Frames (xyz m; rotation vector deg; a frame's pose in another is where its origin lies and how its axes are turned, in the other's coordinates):
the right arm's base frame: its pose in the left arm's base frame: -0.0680 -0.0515 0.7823 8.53 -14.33 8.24
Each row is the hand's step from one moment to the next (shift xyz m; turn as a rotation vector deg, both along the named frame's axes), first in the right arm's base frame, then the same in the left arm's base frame.
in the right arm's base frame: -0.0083 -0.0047 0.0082 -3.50 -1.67 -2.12
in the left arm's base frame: -0.0091 -0.0070 0.0051 -2.59 -1.72 -3.14
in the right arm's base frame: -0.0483 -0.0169 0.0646 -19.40 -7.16 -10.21
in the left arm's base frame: -0.0588 -0.0331 0.0473 -15.06 -7.72 -15.67
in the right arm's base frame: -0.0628 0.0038 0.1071 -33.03 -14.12 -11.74
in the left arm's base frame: -0.0860 -0.0216 0.0870 -26.65 -15.95 -21.53
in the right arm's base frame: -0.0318 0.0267 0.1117 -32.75 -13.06 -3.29
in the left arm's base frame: -0.0610 0.0039 0.1023 -28.54 -16.27 -13.22
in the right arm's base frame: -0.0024 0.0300 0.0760 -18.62 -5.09 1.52
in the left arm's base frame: -0.0250 0.0166 0.0760 -17.40 -7.52 -3.97
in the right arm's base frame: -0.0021 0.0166 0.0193 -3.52 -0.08 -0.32
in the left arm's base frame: -0.0092 0.0128 0.0201 -3.29 -0.46 -1.22
